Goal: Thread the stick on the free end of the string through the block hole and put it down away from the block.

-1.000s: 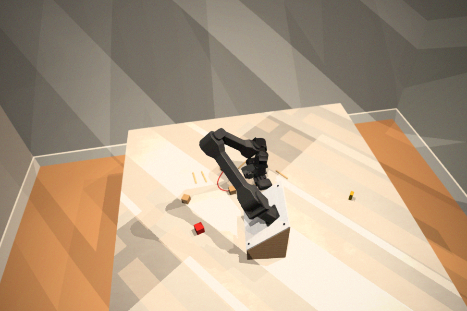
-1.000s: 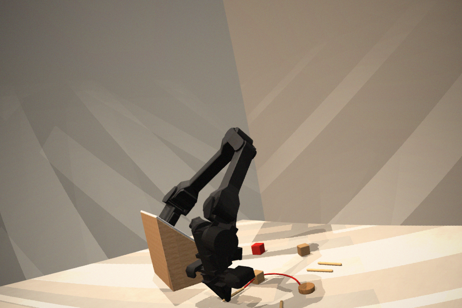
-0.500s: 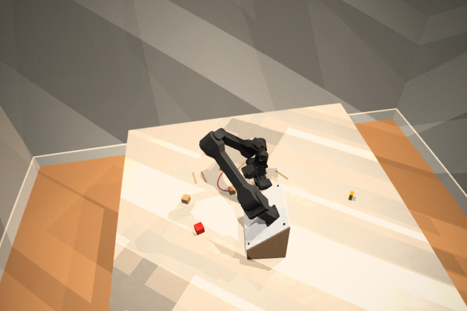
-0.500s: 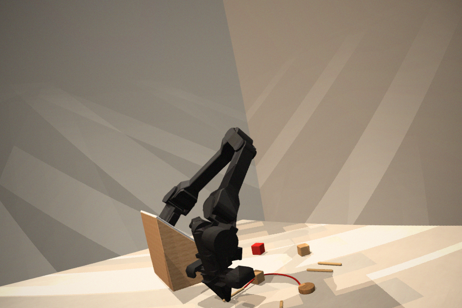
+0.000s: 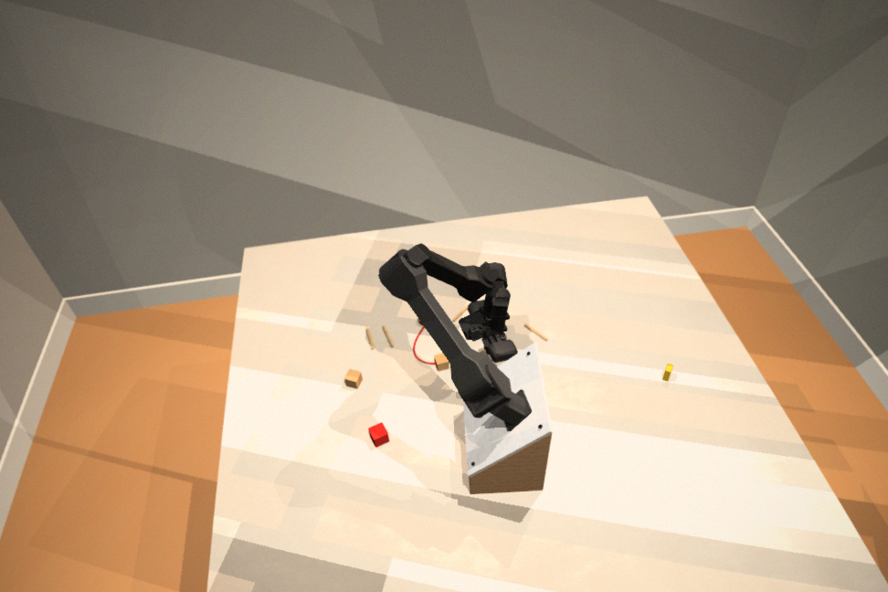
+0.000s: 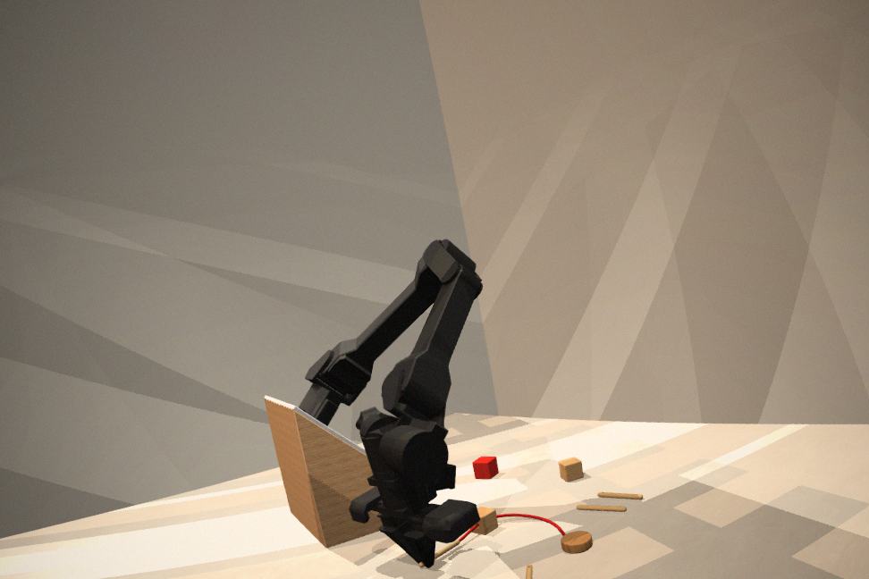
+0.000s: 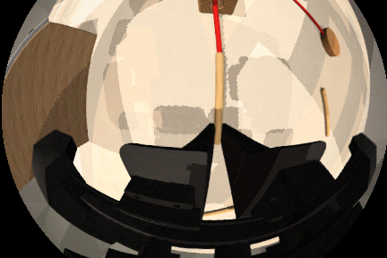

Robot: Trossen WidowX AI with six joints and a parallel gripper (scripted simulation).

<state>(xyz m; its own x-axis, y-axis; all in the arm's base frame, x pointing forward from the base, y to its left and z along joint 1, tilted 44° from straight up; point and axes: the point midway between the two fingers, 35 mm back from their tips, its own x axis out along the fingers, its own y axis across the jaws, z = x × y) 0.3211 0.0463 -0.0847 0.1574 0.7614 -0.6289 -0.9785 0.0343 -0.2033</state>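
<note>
Now: gripper tip 40 mm to the right of the thin wooden stick and 10 mm below it. The rest, counted from my gripper tip: plain wooden cube (20 mm behind, 340 mm to the left, 20 mm above); round wooden button (150 mm ahead, 130 mm to the left, 10 mm above); small red piece (140 mm ahead, 60 mm to the right, 10 mm above).
</note>
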